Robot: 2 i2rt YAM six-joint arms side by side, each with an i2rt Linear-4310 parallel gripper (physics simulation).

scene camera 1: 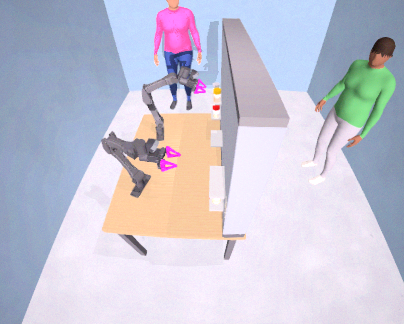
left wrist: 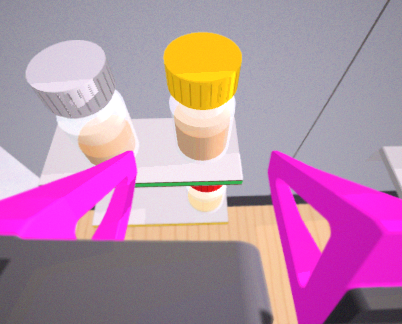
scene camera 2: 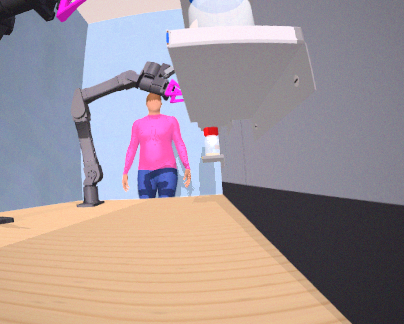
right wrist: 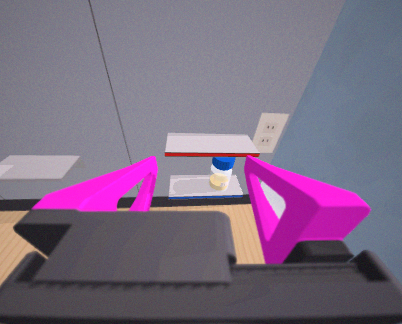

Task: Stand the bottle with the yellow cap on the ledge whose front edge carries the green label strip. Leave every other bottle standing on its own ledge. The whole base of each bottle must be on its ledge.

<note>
I see my left gripper, my right gripper, a red-capped bottle and a grey-capped bottle.
</note>
